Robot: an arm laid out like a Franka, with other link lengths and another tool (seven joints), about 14 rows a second.
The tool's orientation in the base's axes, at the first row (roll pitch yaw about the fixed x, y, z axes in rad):
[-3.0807, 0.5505, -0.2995]
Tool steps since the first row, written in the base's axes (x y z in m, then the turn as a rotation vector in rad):
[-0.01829, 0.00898, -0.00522, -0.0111, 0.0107, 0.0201]
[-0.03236, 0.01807, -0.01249, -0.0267, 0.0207, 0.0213]
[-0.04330, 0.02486, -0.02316, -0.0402, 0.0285, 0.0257]
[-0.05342, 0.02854, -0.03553, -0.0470, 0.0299, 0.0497]
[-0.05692, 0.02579, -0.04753, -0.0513, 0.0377, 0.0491]
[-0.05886, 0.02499, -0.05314, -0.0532, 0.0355, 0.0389]
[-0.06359, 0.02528, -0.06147, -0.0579, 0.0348, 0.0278]
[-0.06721, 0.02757, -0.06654, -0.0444, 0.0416, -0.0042]
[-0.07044, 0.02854, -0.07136, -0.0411, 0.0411, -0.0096]
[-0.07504, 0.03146, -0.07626, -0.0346, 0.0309, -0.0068]
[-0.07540, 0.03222, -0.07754, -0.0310, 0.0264, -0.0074]
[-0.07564, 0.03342, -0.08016, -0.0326, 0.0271, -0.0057]
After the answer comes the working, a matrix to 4 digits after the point.
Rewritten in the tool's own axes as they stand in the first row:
[-0.01442, -0.00227, 0.01514, -0.0222, -0.0075, -0.0095]
[-0.02436, -0.00590, 0.03002, -0.0381, -0.0120, -0.0009]
[-0.02940, -0.00821, 0.04580, -0.0533, -0.0152, 0.0035]
[-0.03209, -0.00775, 0.06197, -0.0718, -0.0155, -0.0133]
[-0.02797, -0.00339, 0.07328, -0.0769, -0.0215, -0.0091]
[-0.02642, -0.00172, 0.07882, -0.0726, -0.0183, 0.0000]
[-0.02598, -0.00002, 0.08824, -0.0704, -0.0155, 0.0116]
[-0.02686, -0.00075, 0.09478, -0.0444, -0.0246, 0.0338]
[-0.02721, -0.00036, 0.10064, -0.0388, -0.0250, 0.0367]
[-0.02912, -0.00137, 0.10764, -0.0324, -0.0176, 0.0290]
[-0.02894, -0.00191, 0.10906, -0.0280, -0.0145, 0.0268]
[-0.02807, -0.00283, 0.11166, -0.0304, -0.0147, 0.0263]

The tool's axes in the first row as the columns of a matrix, in the base's axes (rounded; the answer above uses it unrounded):
[0.8143, -0.3249, -0.4809]
[-0.2515, -0.9443, 0.2122]
[-0.5231, -0.0519, -0.8507]

